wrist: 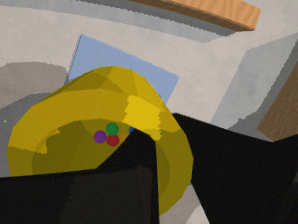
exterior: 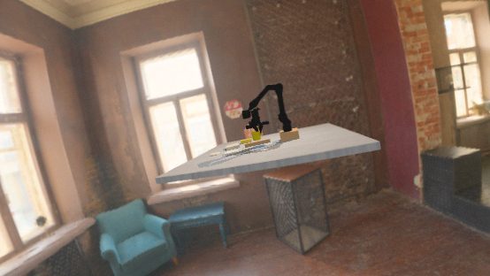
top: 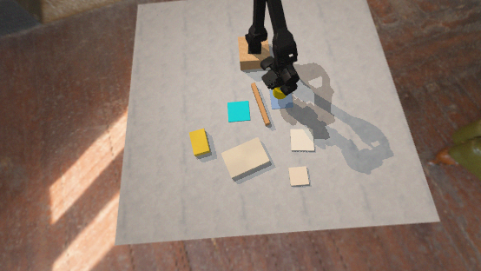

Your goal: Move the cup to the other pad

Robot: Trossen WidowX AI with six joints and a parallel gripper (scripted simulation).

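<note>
The cyan pad lies 170 mm to the right of my gripper tip, 90 mm below it and 90 mm ahead of it. Round my gripper tip: light blue pad (90 mm below, 30 mm to the left, 20 mm ahead); then wooden stick (80 mm below, 70 mm to the right, 60 mm ahead); then yellow cup (20 mm to the left, 20 mm ahead).
</note>
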